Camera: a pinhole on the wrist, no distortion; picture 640 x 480 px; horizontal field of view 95.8 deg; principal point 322.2 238.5 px. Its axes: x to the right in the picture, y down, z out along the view. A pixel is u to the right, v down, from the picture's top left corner.
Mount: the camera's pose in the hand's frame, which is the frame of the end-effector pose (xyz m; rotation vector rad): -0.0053 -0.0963 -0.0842 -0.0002 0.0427 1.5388
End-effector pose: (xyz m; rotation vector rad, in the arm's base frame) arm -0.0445 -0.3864 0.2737 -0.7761 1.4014 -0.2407
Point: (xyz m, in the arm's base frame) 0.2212 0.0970 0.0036
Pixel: 614.7 262.6
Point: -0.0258 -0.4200 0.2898
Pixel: 493.4 202.1
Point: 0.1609 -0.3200 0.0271
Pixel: 536.0 70.6
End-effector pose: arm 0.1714 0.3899 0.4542 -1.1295 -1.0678 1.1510
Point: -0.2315 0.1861 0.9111
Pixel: 126.1 366.6
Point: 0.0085 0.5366 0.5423
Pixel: 357.5 103.0
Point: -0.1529 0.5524 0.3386
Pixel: 496.7 163.8
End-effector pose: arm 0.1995 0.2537 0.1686 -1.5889 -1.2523 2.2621
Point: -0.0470 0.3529 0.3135
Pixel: 137.1 170.1
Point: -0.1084 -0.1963 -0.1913
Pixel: 584.5 163.8
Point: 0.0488 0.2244 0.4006
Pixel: 200.5 375.6
